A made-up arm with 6 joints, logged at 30 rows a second.
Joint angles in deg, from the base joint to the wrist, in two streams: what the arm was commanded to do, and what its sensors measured. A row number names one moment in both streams.
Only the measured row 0 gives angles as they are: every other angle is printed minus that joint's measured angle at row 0.
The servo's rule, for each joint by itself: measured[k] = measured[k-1] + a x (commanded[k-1-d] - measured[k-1]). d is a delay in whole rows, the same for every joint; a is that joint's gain. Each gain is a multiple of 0.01, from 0.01 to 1. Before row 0 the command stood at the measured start. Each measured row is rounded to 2 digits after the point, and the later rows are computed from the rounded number. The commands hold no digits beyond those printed.
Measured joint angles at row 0: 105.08 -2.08 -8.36 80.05 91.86 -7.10
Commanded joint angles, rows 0 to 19: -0.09 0.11 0.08 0.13 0.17 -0.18; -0.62 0.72 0.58 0.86 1.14 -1.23; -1.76 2.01 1.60 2.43 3.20 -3.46; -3.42 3.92 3.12 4.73 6.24 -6.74; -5.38 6.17 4.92 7.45 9.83 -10.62; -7.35 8.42 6.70 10.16 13.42 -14.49; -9.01 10.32 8.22 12.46 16.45 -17.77; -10.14 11.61 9.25 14.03 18.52 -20.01; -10.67 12.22 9.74 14.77 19.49 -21.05; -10.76 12.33 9.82 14.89 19.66 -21.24; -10.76 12.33 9.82 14.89 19.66 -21.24; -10.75 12.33 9.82 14.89 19.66 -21.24; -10.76 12.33 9.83 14.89 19.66 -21.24; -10.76 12.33 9.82 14.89 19.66 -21.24; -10.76 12.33 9.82 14.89 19.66 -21.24; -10.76 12.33 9.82 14.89 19.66 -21.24; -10.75 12.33 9.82 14.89 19.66 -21.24; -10.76 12.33 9.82 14.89 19.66 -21.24; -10.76 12.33 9.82 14.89 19.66 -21.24; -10.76 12.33 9.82 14.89 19.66 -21.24
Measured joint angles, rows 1 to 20: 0.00 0.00 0.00 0.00 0.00 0.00; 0.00 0.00 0.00 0.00 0.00 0.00; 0.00 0.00 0.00 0.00 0.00 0.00; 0.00 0.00 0.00 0.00 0.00 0.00; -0.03 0.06 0.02 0.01 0.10 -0.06; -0.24 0.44 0.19 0.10 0.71 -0.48; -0.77 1.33 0.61 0.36 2.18 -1.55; -1.70 2.81 1.36 0.84 4.58 -3.42; -2.99 4.73 2.43 1.57 7.68 -6.01; -4.52 6.83 3.71 2.51 11.07 -9.06; -6.09 8.82 5.06 3.60 14.24 -12.20; -7.51 10.41 6.32 4.75 16.77 -15.01; -8.62 11.44 7.35 5.85 18.37 -17.18; -9.37 11.95 8.09 6.84 19.13 -18.64; -9.86 12.17 8.61 7.73 19.44 -19.58; -10.17 12.26 8.97 8.52 19.57 -20.18; -10.38 12.30 9.23 9.22 19.62 -20.56; -10.51 12.32 9.41 9.84 19.64 -20.80; -10.60 12.33 9.53 10.40 19.65 -20.96; -10.66 12.33 9.62 10.89 19.66 -21.06
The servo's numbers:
d 4
a 0.35 0.57 0.30 0.11 0.59 0.36

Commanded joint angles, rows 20 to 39: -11.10 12.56 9.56 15.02 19.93 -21.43; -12.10 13.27 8.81 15.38 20.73 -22.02; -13.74 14.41 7.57 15.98 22.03 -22.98; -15.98 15.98 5.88 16.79 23.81 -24.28; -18.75 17.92 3.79 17.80 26.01 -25.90; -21.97 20.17 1.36 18.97 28.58 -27.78; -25.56 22.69 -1.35 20.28 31.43 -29.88; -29.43 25.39 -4.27 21.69 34.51 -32.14; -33.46 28.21 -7.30 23.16 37.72 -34.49; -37.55 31.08 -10.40 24.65 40.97 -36.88; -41.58 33.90 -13.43 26.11 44.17 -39.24; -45.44 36.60 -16.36 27.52 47.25 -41.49; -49.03 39.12 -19.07 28.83 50.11 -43.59; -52.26 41.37 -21.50 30.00 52.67 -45.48; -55.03 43.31 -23.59 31.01 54.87 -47.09; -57.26 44.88 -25.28 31.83 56.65 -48.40; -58.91 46.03 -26.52 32.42 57.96 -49.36; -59.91 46.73 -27.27 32.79 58.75 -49.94; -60.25 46.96 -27.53 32.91 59.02 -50.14; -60.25 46.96 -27.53 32.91 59.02 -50.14
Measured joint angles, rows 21 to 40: -10.69 12.33 9.68 11.33 19.66 -21.12; -10.71 12.33 9.72 11.72 19.66 -21.16; -10.73 12.33 9.75 12.07 19.66 -21.19; -10.74 12.33 9.77 12.38 19.66 -21.21; -10.87 12.46 9.71 12.67 19.82 -21.29; -11.30 12.92 9.44 12.97 20.36 -21.55; -12.15 13.77 8.88 13.30 21.35 -22.06; -13.49 15.03 7.98 13.68 22.80 -22.86; -15.33 16.68 6.72 14.13 24.69 -23.95; -17.65 18.67 5.11 14.66 26.99 -25.33; -20.42 20.96 3.17 15.28 29.61 -26.97; -23.57 23.49 0.94 15.99 32.50 -28.83; -27.03 26.18 -1.53 16.78 35.58 -30.87; -30.71 28.97 -4.19 17.65 38.76 -33.03; -34.51 31.78 -6.96 18.58 41.95 -35.27; -38.34 34.53 -9.78 19.56 45.08 -37.51; -42.08 37.15 -12.57 20.58 48.05 -39.70; -45.64 39.56 -15.25 21.62 50.78 -41.78; -48.93 41.70 -17.75 22.65 53.19 -43.69; -51.85 43.51 -20.01 23.66 55.23 -45.39
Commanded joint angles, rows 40 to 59: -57.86 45.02 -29.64 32.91 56.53 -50.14; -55.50 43.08 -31.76 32.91 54.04 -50.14; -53.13 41.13 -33.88 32.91 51.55 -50.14; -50.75 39.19 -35.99 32.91 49.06 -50.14; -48.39 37.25 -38.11 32.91 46.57 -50.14; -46.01 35.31 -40.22 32.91 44.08 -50.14; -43.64 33.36 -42.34 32.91 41.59 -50.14; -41.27 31.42 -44.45 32.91 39.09 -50.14; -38.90 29.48 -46.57 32.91 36.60 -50.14; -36.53 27.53 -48.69 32.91 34.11 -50.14; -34.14 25.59 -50.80 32.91 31.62 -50.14; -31.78 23.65 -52.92 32.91 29.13 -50.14; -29.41 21.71 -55.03 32.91 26.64 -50.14; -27.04 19.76 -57.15 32.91 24.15 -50.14; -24.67 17.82 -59.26 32.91 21.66 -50.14; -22.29 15.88 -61.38 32.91 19.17 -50.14; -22.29 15.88 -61.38 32.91 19.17 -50.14; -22.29 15.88 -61.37 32.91 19.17 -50.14; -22.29 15.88 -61.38 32.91 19.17 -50.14; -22.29 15.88 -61.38 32.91 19.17 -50.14
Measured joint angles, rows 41 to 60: -54.32 44.95 -21.96 24.62 56.84 -46.82; -56.28 45.96 -23.55 25.52 57.97 -47.94; -57.67 46.53 -24.74 26.33 58.59 -48.73; -58.57 46.78 -25.58 27.05 58.84 -49.24; -58.32 45.78 -26.80 27.69 57.48 -49.56; -57.33 44.24 -28.29 28.26 55.45 -49.77; -55.86 42.47 -29.97 28.77 53.15 -49.90; -54.07 40.60 -31.78 29.23 50.74 -49.99; -52.08 38.69 -33.68 29.63 48.28 -50.04; -49.96 36.76 -35.64 29.99 45.80 -50.08; -47.75 34.82 -37.65 30.31 43.32 -50.10; -45.48 32.88 -39.69 30.60 40.82 -50.11; -43.18 30.94 -41.75 30.85 38.33 -50.12; -40.85 29.00 -43.83 31.08 35.84 -50.13; -38.50 27.06 -45.92 31.28 33.35 -50.13; -36.15 25.12 -48.02 31.46 30.86 -50.13; -33.79 23.18 -50.12 31.62 28.37 -50.13; -31.43 21.23 -52.23 31.76 25.88 -50.13; -29.06 19.29 -54.34 31.89 23.39 -50.13; -26.69 17.35 -56.45 32.00 20.90 -50.13
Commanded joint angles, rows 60 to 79: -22.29 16.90 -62.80 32.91 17.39 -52.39; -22.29 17.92 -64.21 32.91 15.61 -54.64; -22.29 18.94 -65.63 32.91 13.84 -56.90; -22.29 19.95 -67.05 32.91 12.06 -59.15; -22.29 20.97 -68.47 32.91 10.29 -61.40; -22.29 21.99 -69.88 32.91 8.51 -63.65; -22.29 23.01 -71.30 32.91 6.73 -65.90; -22.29 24.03 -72.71 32.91 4.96 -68.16; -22.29 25.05 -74.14 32.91 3.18 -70.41; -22.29 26.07 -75.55 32.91 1.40 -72.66; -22.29 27.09 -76.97 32.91 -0.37 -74.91; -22.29 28.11 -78.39 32.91 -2.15 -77.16; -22.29 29.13 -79.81 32.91 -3.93 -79.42; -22.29 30.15 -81.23 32.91 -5.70 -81.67; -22.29 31.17 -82.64 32.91 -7.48 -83.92; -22.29 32.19 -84.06 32.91 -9.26 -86.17; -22.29 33.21 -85.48 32.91 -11.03 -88.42; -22.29 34.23 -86.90 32.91 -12.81 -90.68; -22.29 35.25 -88.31 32.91 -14.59 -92.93; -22.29 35.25 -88.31 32.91 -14.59 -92.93
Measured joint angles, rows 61 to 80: -25.15 16.51 -57.93 32.10 19.88 -50.13; -24.15 16.15 -58.96 32.19 19.46 -50.13; -23.50 16.00 -59.69 32.27 19.29 -50.13; -23.08 15.93 -60.20 32.34 19.22 -50.13; -22.80 16.48 -60.98 32.40 18.14 -50.94; -22.62 17.30 -61.95 32.46 16.65 -52.27; -22.50 18.23 -63.05 32.51 14.99 -53.94; -22.43 19.21 -64.25 32.55 13.26 -55.82; -22.38 20.21 -65.52 32.59 11.51 -57.83; -22.35 21.22 -66.83 32.63 9.74 -59.93; -22.33 22.24 -68.17 32.66 7.96 -62.08; -22.32 23.26 -69.53 32.69 6.19 -64.27; -22.31 24.28 -70.91 32.71 4.41 -66.48; -22.30 25.30 -72.30 32.73 2.63 -68.70; -22.30 26.32 -73.70 32.75 0.86 -70.94; -22.30 27.34 -75.11 32.77 -0.92 -73.18; -22.30 28.36 -76.52 32.79 -2.70 -75.43; -22.30 29.38 -77.93 32.80 -4.47 -77.68; -22.30 30.40 -79.34 32.81 -6.25 -79.93; -22.30 31.42 -80.76 32.82 -8.03 -82.18
